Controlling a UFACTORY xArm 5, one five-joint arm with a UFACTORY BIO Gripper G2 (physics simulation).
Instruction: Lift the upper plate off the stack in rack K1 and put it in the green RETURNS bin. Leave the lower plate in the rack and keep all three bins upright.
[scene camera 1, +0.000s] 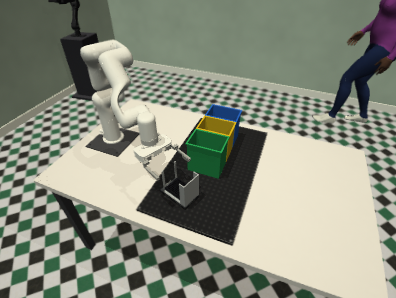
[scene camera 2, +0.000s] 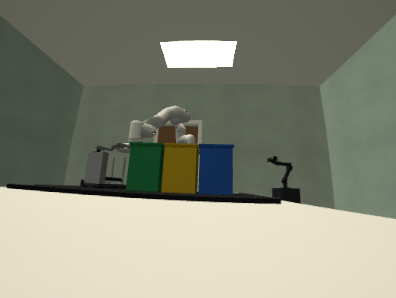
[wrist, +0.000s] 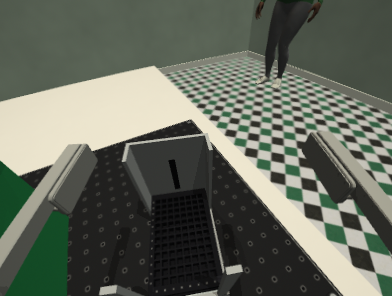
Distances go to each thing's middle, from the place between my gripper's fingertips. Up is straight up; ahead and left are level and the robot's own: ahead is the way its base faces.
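The green bin (scene camera 2: 145, 169) sits 80 mm ahead of my hand, 240 mm to the left of it and 110 mm below it. Going by their middles, it is the nearest to my hand of the things named here, the green bin. Counting from my hand again, I find the yellow bin (scene camera 2: 180, 166) 100 mm ahead, 370 mm to the left and 110 mm below. The blue bin (scene camera 2: 216, 160) is 510 mm to the left of my hand, 110 mm below it and 120 mm ahead of it, and going by their middles it is the farthest from my hand of the things named here.
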